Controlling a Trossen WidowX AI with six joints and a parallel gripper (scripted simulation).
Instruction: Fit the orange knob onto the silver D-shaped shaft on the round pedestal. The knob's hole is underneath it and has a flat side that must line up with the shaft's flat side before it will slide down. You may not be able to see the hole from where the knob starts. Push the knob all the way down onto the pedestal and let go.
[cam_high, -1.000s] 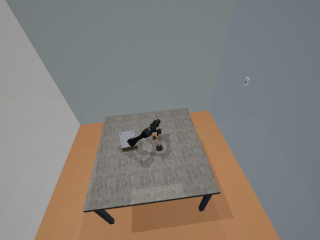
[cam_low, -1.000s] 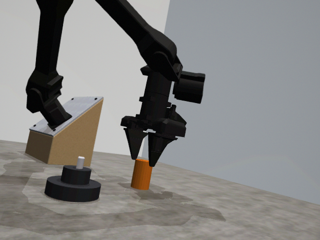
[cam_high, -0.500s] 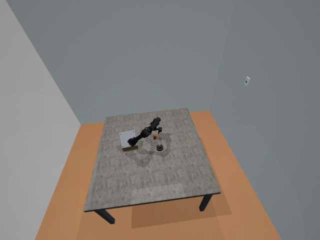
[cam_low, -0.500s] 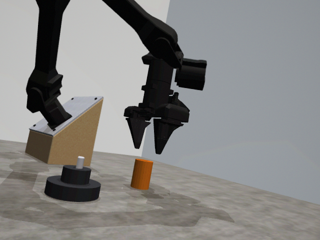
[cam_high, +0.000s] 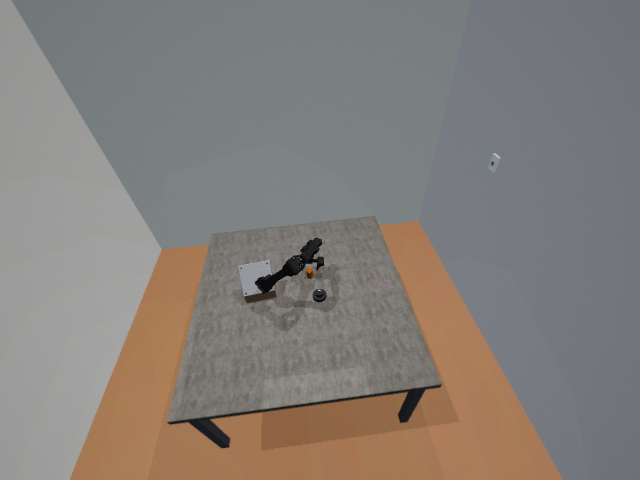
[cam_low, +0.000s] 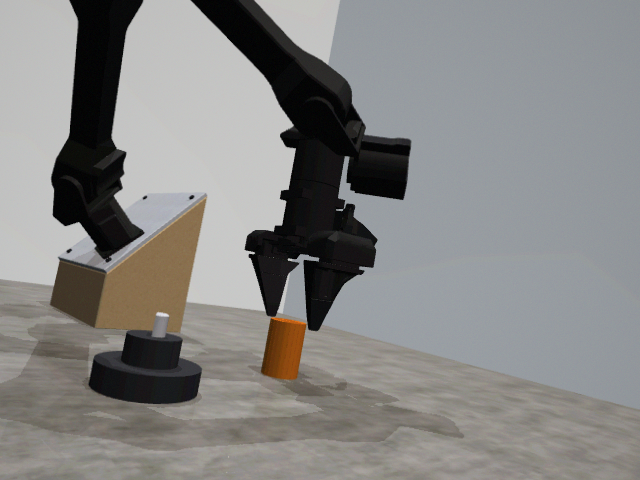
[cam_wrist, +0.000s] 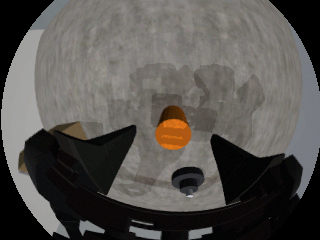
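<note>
Now: the orange knob 10 mm below my gripper tip. From my gripper tip the other things lie so: round pedestal (50 mm ahead, 170 mm to the right, 30 mm below).
</note>
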